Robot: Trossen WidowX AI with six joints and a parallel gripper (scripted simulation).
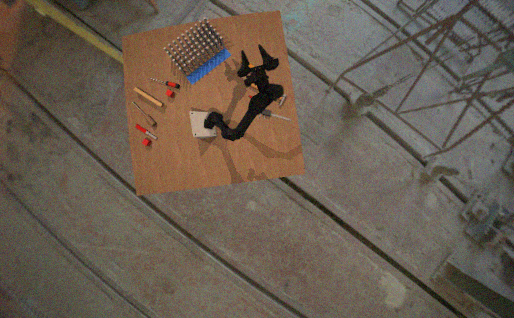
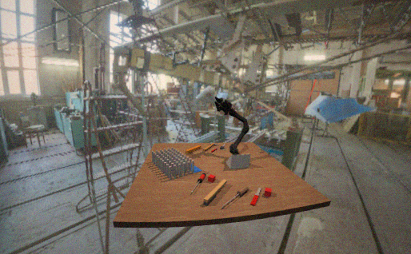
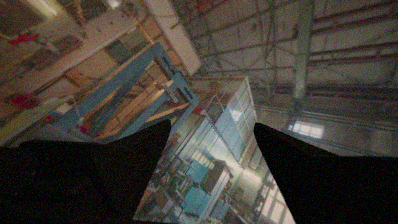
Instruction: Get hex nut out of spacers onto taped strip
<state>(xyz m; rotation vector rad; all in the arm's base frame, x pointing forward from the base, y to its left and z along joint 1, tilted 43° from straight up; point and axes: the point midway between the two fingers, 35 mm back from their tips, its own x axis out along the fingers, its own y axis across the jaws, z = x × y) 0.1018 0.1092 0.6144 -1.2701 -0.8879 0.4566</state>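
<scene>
The thin hook tool is 850 mm to the left of my gripper tip, 560 mm below it and 70 mm behind it. Round my gripper tip: blue taped strip 570 mm below, 330 mm to the left, 260 mm ahead; then orange bar 560 mm below, 210 mm ahead, 10 mm to the right.
</scene>
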